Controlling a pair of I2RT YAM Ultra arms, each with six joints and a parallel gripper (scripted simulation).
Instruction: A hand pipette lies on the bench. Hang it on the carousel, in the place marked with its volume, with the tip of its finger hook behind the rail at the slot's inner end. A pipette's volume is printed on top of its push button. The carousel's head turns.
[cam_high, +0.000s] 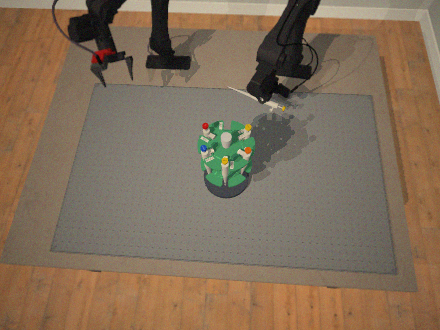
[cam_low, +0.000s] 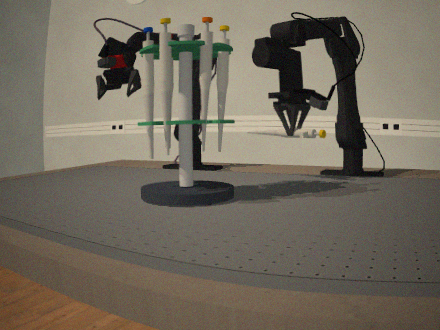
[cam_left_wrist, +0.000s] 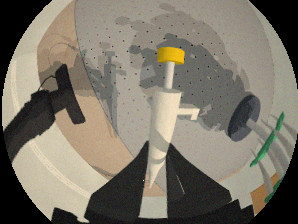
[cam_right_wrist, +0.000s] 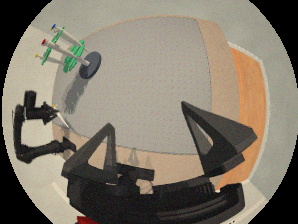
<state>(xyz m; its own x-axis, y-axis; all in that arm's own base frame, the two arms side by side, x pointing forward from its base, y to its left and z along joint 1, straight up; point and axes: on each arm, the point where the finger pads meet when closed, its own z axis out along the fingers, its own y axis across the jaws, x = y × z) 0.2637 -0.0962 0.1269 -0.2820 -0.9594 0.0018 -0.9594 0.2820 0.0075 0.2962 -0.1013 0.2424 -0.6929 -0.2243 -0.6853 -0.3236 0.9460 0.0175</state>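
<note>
Now: the pipette 20 mm to the right of my left hand.
</note>
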